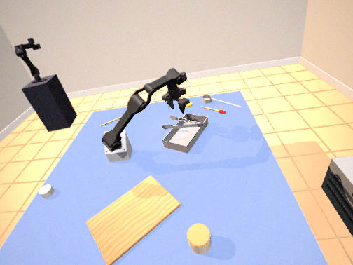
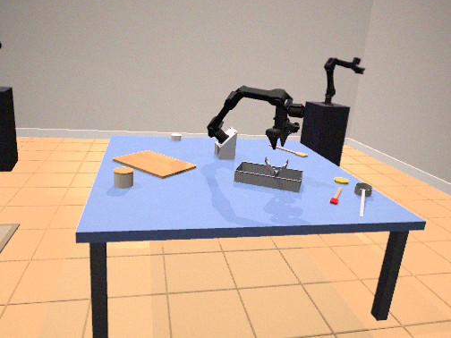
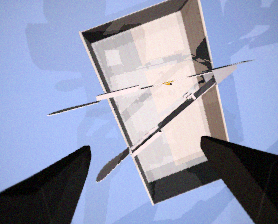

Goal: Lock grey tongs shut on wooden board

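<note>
Right now the roasting tin is 3 cm ahead of my gripper tip, 5 cm to the right of it and 13 cm below it. The rest, counted from my gripper tip: yellow disc: 9 cm ahead, 33 cm to the left, 15 cm below; then red-tipped stick: 27 cm ahead, 16 cm to the left, 15 cm below; then wooden board: 29 cm behind, 54 cm to the right, 15 cm below.
</note>
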